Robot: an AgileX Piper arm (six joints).
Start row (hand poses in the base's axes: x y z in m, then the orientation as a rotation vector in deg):
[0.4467, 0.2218, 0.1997, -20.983, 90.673, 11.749]
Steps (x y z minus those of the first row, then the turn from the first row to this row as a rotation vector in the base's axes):
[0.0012, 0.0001, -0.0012, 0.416, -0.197, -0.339]
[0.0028, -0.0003, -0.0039, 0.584, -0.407, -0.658]
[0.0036, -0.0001, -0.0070, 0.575, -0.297, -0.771]
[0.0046, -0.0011, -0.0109, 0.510, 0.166, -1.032]
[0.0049, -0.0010, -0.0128, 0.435, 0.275, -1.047]
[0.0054, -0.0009, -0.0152, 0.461, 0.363, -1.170]
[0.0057, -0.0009, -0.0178, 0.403, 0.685, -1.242]
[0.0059, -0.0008, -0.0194, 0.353, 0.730, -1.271]
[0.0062, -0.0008, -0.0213, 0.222, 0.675, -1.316]
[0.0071, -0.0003, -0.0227, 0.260, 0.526, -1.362]
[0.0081, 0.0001, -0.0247, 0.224, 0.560, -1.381]
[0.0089, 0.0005, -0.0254, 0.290, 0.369, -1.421]
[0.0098, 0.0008, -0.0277, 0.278, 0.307, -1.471]
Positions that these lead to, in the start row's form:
[0.4479, 0.2219, 0.1985, -20.400, 90.467, 11.773]
[0.4495, 0.2215, 0.1958, -20.026, 90.283, 11.615]
[0.4503, 0.2217, 0.1927, -19.937, 90.410, 11.544]
[0.4513, 0.2207, 0.1888, -19.754, 90.915, 11.390]
[0.4516, 0.2208, 0.1869, -19.794, 91.036, 11.342]
[0.4521, 0.2209, 0.1845, -19.671, 91.137, 11.286]
[0.4524, 0.2209, 0.1819, -19.640, 91.473, 11.253]
[0.4526, 0.2210, 0.1803, -19.654, 91.530, 11.201]
[0.4529, 0.2210, 0.1784, -19.723, 91.503, 11.052]
[0.4538, 0.2215, 0.1770, -19.665, 91.357, 11.015]
[0.4548, 0.2219, 0.1750, -19.676, 91.399, 10.979]
[0.4556, 0.2223, 0.1743, -19.603, 91.206, 10.960]
[0.4565, 0.2226, 0.1720, -19.576, 91.155, 10.899]

